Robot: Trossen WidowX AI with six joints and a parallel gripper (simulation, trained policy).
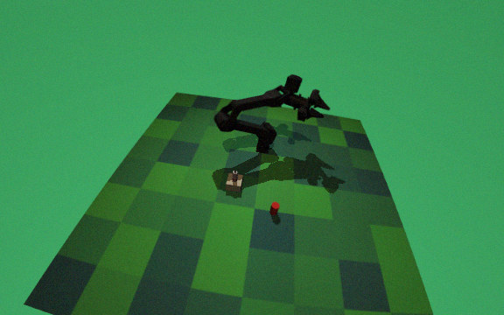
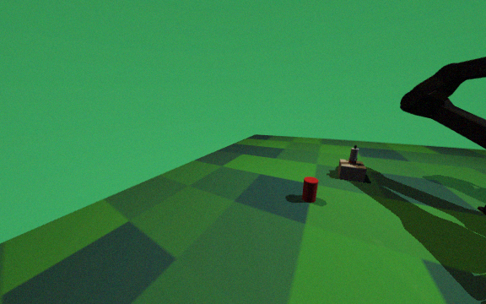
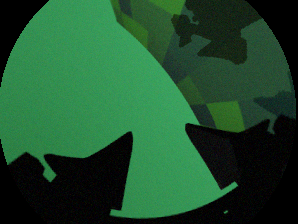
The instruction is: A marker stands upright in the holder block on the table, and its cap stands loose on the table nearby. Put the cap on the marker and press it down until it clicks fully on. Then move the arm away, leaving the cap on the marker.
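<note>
The red cap lies 38 cm ahead of my gripper tip, 23 cm below it and 18 cm to the right of it. From my gripper tip the other things lie so: holder block 36 cm to the right, 28 cm ahead, 24 cm below.
</note>
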